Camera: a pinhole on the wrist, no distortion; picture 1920 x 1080 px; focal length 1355.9 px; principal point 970.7 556.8 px. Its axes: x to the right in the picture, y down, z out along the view. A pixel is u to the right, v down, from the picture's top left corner.
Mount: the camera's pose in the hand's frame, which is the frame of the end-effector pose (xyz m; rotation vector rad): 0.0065 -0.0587 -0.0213 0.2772 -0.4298 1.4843
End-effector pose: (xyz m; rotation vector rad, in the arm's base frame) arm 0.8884 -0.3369 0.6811 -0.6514 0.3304 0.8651
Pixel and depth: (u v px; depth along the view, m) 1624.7 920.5 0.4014
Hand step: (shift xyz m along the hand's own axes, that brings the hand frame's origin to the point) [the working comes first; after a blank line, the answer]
In the camera's frame: 0.1936 0.1077 0.4014

-0.1372 -0.0515 0.4140
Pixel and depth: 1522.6 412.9 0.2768
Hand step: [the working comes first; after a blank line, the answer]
In the camera's frame: 0.1127 -0.0294 0.2768

0.0097 -0.0803 0.2782
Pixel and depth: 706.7 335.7 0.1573
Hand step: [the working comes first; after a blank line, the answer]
In the camera's frame: -0.0306 -0.0257 0.1573

0.0142 -0.1566 0.1079
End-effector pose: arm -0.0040 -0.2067 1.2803 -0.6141 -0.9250 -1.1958
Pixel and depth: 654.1 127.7 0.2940
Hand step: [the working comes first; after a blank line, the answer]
In the camera's frame: -0.0686 -0.0930 0.2940

0.0653 -0.2553 0.2189
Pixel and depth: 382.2 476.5 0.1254
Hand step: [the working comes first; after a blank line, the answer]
In the camera's frame: -0.0544 -0.0074 0.1254

-0.0013 -0.1627 0.0674
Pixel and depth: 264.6 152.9 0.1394
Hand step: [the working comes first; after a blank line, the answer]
In the camera's frame: -0.0726 -0.0415 0.1394

0.0305 -0.1876 0.0747
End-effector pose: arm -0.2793 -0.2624 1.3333 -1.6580 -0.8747 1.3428
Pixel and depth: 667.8 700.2 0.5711
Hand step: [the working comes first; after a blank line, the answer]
In the camera's frame: -0.1276 0.0604 0.5711

-0.1187 -0.4171 0.4281
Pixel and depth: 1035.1 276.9 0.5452
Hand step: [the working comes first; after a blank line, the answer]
In the camera's frame: 0.0259 -0.1125 0.5452

0.0608 -0.2813 0.4867
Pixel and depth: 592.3 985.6 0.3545
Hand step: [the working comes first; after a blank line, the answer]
In the camera's frame: -0.0989 0.1121 0.3545

-0.1460 -0.2932 0.2428
